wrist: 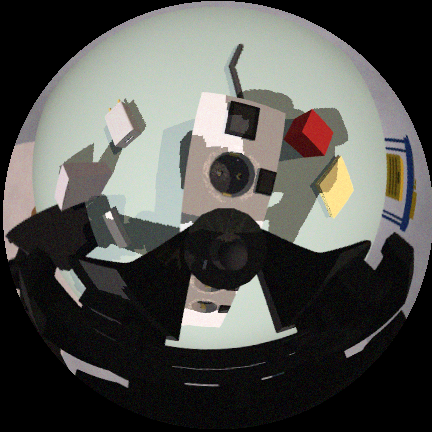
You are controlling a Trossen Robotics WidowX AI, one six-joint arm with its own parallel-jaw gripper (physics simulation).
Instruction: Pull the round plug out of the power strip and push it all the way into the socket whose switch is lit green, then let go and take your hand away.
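Frame: origin at the arm's base, x ahead, y left, z up, level; centimetres.
Where they show: gripper, fingertip midpoint: (220, 229).
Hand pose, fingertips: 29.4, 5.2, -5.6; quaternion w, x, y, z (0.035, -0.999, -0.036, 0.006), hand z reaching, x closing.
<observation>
After its pixels a point has its place, as x, y, z.
My gripper (220, 229) @[29.4, 5.2, -5.6] is shut on the round black plug (226, 222) @[29.4, 7.3, -2.1], which sits between the two fingers at the lower middle of the wrist view. The power strip (200, 200) @[27.7, 7.1, -7.1] runs from the upper middle down beneath the plug. One round socket (230, 174) @[30.3, 9.4, -8.9] shows uncovered ahead of the plug, with a dark switch (265, 181) @[33.0, 9.1, -6.9] at its right. More of the strip's sockets show below, between the fingers, with a dark switch beside them. No green light shows. The plug hides the strip under it, and I cannot tell whether its pins are in a socket.
A red block (310, 134) @[38.6, 15.0, -8.1] and a yellow block (336, 189) @[48.3, 9.7, -11.1] lie right of the strip. A white adapter (124, 124) @[17.8, 15.8, -9.9] and a grey-brown block (84, 182) @[13.2, 9.2, -7.4] are at the left. A dark cable (235, 75) @[30.7, 23.1, -11.3] leaves the strip's far end.
</observation>
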